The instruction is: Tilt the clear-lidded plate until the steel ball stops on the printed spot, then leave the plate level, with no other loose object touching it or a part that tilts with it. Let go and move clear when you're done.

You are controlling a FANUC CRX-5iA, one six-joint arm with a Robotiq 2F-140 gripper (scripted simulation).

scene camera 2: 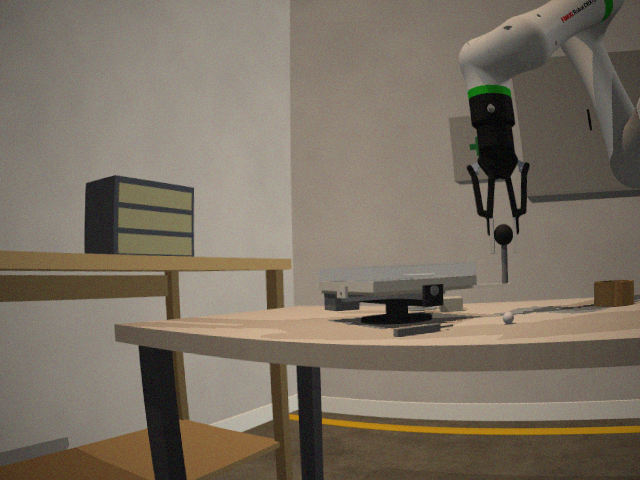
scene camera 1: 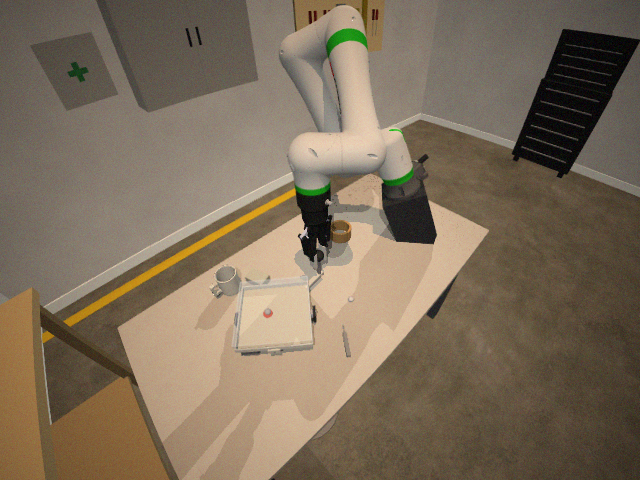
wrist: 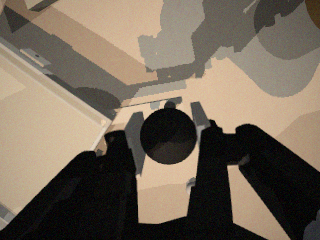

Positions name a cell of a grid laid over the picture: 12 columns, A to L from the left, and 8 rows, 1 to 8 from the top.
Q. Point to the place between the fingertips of my gripper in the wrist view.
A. G5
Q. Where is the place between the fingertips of my gripper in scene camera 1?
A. F5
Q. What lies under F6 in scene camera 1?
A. A clear-lidded plate.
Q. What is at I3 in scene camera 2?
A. My gripper.
